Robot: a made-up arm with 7 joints.
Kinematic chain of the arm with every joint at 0, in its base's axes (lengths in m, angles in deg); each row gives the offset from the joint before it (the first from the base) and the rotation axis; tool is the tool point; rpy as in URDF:
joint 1: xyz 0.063 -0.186 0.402 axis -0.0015 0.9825 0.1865
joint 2: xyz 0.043 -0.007 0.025 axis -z
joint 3: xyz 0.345 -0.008 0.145 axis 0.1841 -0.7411 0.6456
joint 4: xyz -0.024 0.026 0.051 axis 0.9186 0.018 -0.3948
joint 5: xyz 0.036 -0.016 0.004 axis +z
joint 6: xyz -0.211 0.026 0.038 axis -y
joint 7: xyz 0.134 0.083 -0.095 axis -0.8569 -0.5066 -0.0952
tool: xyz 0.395 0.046 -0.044 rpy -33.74 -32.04 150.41
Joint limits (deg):
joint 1: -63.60..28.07
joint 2: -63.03..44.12
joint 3: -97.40..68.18
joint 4: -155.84..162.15
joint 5: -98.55..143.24
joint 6: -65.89..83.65
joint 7: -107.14..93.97
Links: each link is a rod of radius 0.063 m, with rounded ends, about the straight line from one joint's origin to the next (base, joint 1, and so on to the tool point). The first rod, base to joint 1, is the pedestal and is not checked.
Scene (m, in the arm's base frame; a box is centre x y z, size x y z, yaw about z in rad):
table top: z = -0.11
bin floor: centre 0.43 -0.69 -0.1 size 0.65 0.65 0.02 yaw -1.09
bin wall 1: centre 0.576 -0.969 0 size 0.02 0.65 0.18 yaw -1.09
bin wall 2: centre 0.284 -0.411 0 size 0.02 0.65 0.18 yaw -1.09
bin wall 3: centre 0.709 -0.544 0 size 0.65 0.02 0.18 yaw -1.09
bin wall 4: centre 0.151 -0.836 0 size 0.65 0.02 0.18 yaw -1.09
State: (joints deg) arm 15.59 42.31 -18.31 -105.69 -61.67 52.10 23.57
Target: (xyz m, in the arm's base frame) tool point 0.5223 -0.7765 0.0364
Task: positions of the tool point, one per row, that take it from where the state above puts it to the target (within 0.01 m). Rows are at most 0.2 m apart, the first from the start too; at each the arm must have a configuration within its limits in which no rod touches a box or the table.
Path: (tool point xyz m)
1: 0.8561 -0.2115 0.3441
2: 0.8861 -0.3530 0.3221
3: 0.8609 -0.4966 0.2891
4: 0.7835 -0.6237 0.2592
5: 0.6649 -0.7201 0.2452
6: 0.5223 -0.7765 0.2566
7: 0.5341 -0.7808 0.1465
8: 0.5223 -0.7765 0.0364

